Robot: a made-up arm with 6 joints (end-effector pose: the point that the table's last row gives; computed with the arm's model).
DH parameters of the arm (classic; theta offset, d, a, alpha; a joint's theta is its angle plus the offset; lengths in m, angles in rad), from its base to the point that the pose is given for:
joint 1: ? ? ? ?
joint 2: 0.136 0 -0.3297 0
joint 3: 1.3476 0 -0.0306 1.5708
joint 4: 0 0.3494 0 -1.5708
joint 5: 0 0 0 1.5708
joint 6: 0 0.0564 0 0
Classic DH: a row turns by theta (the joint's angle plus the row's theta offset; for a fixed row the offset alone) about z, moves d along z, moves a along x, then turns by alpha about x.
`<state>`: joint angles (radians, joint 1 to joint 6).
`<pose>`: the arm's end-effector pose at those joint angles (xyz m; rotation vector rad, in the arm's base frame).
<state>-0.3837 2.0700 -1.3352 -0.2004 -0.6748 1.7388</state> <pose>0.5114 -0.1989 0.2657 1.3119 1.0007 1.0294</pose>
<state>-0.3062 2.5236 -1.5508 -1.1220 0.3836 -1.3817</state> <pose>0.5310 -0.1878 0.0411 2.4048 -1.4173 0.8049</pose>
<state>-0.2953 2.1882 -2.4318 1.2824 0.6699 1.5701</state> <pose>0.5753 -0.1399 0.5735 1.9283 0.7846 2.2709</pose>
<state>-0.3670 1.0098 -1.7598 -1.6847 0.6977 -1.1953</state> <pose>0.0815 -0.0699 0.8009 0.5347 -1.1217 2.5123</pose>
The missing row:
joint 1: 0 0.1857 0 -1.5708
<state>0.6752 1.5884 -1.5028 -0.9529 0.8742 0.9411</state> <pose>0.3624 0.2450 0.5177 -0.1057 2.0324 -0.1872</pose>
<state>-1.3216 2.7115 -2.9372 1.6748 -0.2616 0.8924</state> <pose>0.1563 -0.6731 0.4333 1.1519 -0.7036 0.8971</pose>
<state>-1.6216 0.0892 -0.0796 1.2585 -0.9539 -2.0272</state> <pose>-0.0466 -0.0537 0.3335 -1.5651 -1.0119 2.5250</pose>
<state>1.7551 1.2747 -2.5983 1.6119 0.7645 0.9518</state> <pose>-0.0343 -0.0290 0.9014 0.7572 -0.4763 -1.7924</pose>
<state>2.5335 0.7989 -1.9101 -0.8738 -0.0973 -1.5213</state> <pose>0.0633 -0.0492 0.8411 -0.1369 -0.2878 0.1511</pose>
